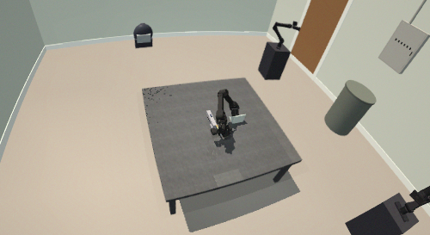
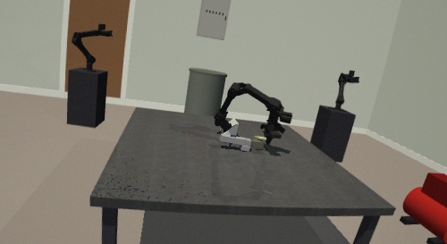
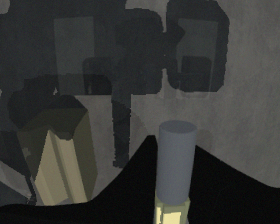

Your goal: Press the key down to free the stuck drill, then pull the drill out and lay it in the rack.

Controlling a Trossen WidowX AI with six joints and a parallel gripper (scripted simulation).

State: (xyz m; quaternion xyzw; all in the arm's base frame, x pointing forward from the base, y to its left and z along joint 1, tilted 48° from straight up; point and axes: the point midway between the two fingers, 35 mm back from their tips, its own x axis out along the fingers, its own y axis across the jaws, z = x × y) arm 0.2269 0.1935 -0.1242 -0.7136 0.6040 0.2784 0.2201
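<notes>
My gripper tip is 4 cm to the left of the drill and 4 cm below it. Also, from my gripper tip: dark blue key 3 cm ahead, 22 cm to the right, 1 cm above.
</notes>
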